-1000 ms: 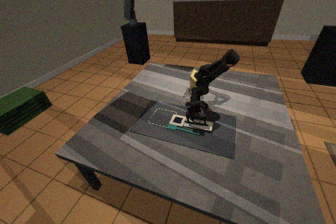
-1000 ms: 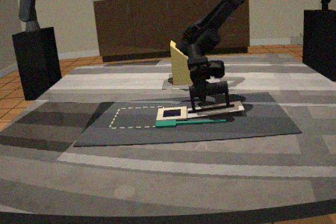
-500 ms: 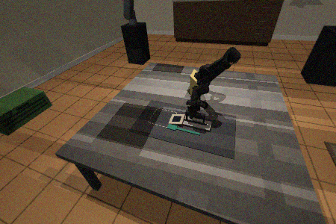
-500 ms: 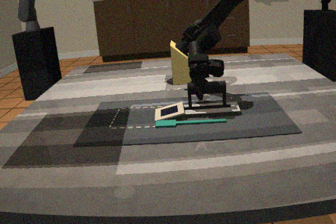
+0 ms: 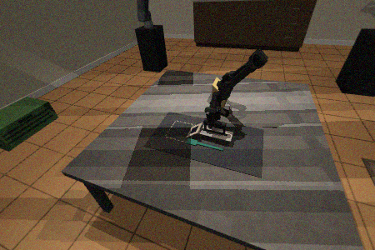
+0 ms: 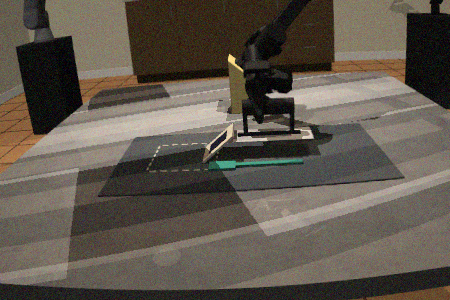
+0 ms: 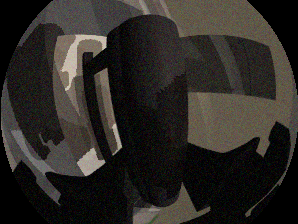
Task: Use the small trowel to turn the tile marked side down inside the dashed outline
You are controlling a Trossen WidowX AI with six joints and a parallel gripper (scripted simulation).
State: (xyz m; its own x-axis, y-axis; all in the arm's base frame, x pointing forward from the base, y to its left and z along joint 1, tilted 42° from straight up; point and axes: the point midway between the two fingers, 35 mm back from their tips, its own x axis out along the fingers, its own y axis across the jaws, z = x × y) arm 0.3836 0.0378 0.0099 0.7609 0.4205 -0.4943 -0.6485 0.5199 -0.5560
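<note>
The cream tile lies 20 mm behind my gripper tip, 100 mm to the right of it and 60 mm below it. From my gripper tip the other things lie so: white flat tool (30 mm behind, 10 mm below); then dark mat (10 mm behind, 30 mm to the right, 110 mm below); then green trowel (50 mm ahead, 40 mm to the right, 90 mm below).
</note>
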